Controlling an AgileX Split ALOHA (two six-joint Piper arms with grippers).
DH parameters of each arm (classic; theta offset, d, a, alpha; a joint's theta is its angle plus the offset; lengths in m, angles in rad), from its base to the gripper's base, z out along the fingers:
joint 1: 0 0.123 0 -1.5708
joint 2: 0.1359 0 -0.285 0
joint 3: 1.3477 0 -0.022 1.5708
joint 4: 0 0.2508 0 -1.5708
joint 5: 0 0 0.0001 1.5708
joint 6: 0 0.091 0 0
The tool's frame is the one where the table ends.
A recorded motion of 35 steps. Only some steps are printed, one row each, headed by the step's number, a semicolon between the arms.
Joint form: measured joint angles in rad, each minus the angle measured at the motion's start. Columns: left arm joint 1, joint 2, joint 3, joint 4, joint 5, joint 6; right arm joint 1, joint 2, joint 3, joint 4, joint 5, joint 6.
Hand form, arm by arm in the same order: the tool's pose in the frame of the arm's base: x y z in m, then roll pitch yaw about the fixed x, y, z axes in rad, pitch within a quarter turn. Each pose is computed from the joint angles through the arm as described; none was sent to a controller.
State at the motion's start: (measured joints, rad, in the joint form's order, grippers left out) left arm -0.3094 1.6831 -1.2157 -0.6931 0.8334 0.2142; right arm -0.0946 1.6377 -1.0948 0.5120 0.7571 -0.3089
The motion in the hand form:
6: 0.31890 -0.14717 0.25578 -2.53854 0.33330 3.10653; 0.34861 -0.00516 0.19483 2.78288 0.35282 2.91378
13: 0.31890 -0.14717 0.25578 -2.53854 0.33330 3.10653; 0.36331 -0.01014 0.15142 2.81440 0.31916 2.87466
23: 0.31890 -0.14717 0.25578 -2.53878 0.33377 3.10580; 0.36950 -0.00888 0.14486 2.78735 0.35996 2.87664
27: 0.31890 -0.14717 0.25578 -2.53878 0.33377 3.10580; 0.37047 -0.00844 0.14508 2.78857 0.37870 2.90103
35: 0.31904 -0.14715 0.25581 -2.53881 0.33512 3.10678; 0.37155 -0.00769 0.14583 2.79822 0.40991 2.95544
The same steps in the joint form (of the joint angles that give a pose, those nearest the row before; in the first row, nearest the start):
6: 0.0000 0.0000 0.0000 0.0000 0.0000 0.0003; 0.0000 0.1252 -0.0056 0.0042 -0.0910 0.0204
13: 0.0000 0.0000 0.0000 0.0000 0.0000 0.0003; 0.0000 0.2538 -0.0056 0.0115 -0.1968 0.0239
23: 0.0000 0.0000 0.0000 0.0000 0.0000 0.0011; 0.0000 0.2793 -0.0056 0.1106 -0.2448 -0.0838
27: 0.0000 0.0000 0.0000 0.0000 0.0000 0.0011; 0.0000 0.2803 -0.0056 0.1339 -0.2514 -0.1323
35: 0.0000 0.0000 0.0000 0.0000 -0.0017 0.0011; 0.0000 0.2803 -0.0056 0.1663 -0.2569 -0.2186

